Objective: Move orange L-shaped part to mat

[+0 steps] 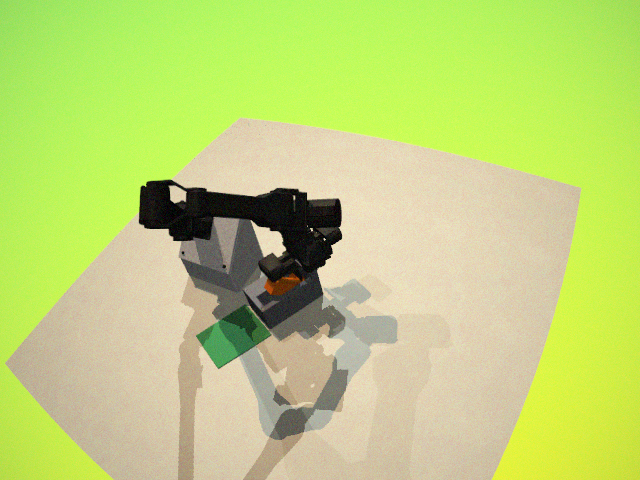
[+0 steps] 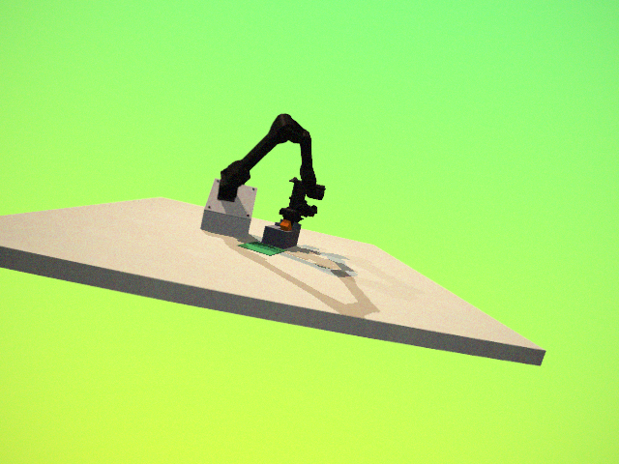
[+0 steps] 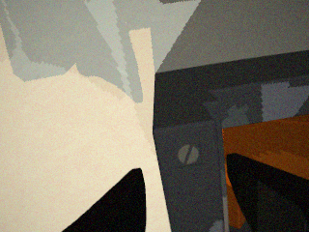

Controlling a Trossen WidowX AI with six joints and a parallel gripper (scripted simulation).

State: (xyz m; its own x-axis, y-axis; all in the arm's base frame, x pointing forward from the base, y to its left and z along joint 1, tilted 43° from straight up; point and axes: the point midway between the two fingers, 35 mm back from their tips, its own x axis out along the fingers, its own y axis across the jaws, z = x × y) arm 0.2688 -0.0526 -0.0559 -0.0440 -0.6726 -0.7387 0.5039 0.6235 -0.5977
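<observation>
My gripper tip is now 30 mm past the orange L-shaped part and 40 mm to the left of it. Also, from my gripper tip: green mat (120 mm behind, 190 mm to the right, 60 mm below).
</observation>
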